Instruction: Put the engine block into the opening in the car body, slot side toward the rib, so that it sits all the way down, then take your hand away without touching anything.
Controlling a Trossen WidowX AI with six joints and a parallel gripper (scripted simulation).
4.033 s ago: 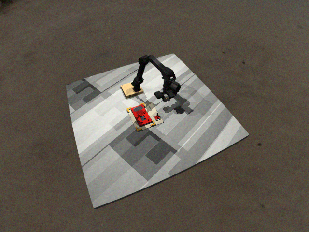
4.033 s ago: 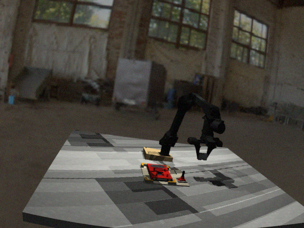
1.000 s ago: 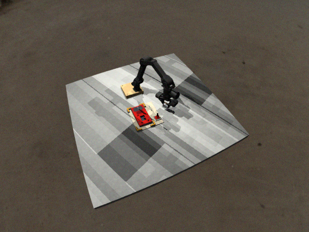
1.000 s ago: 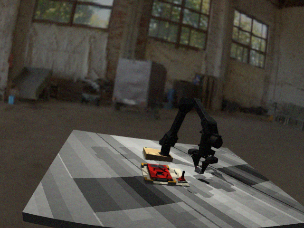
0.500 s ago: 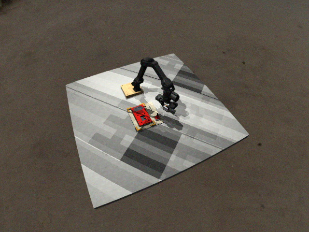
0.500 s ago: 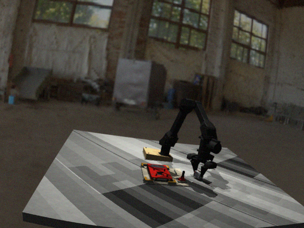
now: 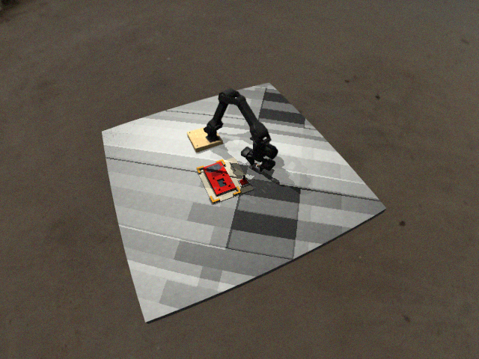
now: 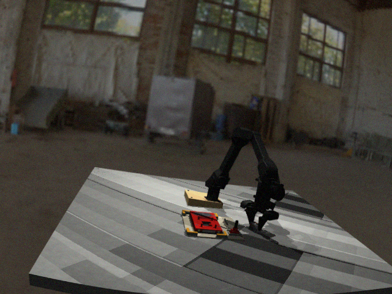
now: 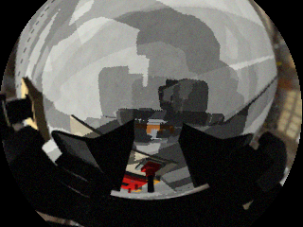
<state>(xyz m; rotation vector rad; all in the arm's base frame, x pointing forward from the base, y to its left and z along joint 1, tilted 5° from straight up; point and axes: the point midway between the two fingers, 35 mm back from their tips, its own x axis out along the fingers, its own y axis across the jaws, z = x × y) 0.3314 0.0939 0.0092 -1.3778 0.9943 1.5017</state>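
Right now my gripper tip is right at the engine block.
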